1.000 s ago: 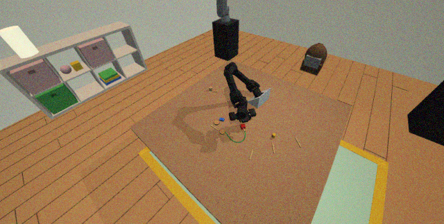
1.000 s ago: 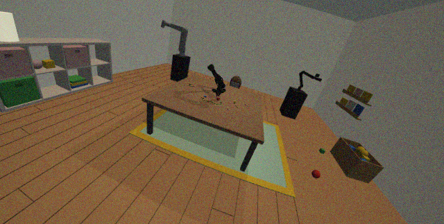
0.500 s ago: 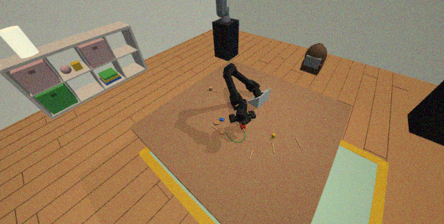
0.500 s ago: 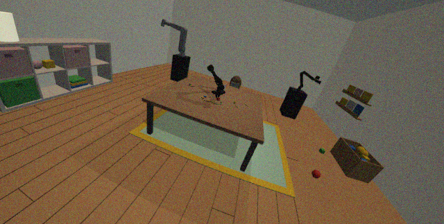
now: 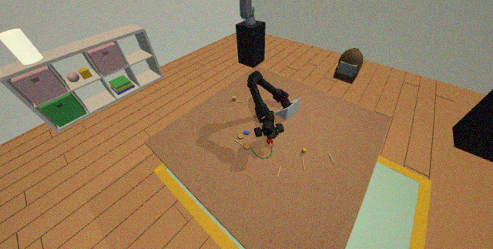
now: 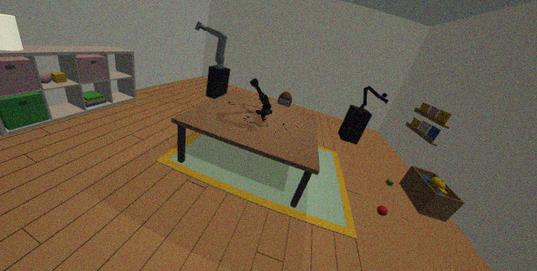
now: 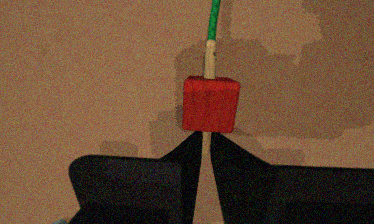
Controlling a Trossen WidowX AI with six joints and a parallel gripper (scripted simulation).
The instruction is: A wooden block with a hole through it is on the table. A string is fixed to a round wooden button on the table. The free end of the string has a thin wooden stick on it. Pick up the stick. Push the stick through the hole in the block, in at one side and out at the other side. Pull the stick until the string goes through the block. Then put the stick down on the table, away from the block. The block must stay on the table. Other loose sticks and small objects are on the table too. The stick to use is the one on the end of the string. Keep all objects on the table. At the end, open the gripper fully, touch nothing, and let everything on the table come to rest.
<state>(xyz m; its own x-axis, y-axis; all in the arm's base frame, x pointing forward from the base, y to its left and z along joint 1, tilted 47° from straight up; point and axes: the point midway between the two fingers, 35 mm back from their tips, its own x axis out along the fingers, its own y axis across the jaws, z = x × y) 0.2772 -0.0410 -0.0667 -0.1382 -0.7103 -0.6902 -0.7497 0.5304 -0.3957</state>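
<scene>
The red block lies 20 mm to the left of my gripper tip and 20 mm ahead of it. The rest, counted from my gripper tip: yellow-topped peg 240 mm to the left, 40 mm behind; blue piece 150 mm to the right, 50 mm ahead, 10 mm below; thin wooden stick 30 mm to the left, 30 mm ahead.
</scene>
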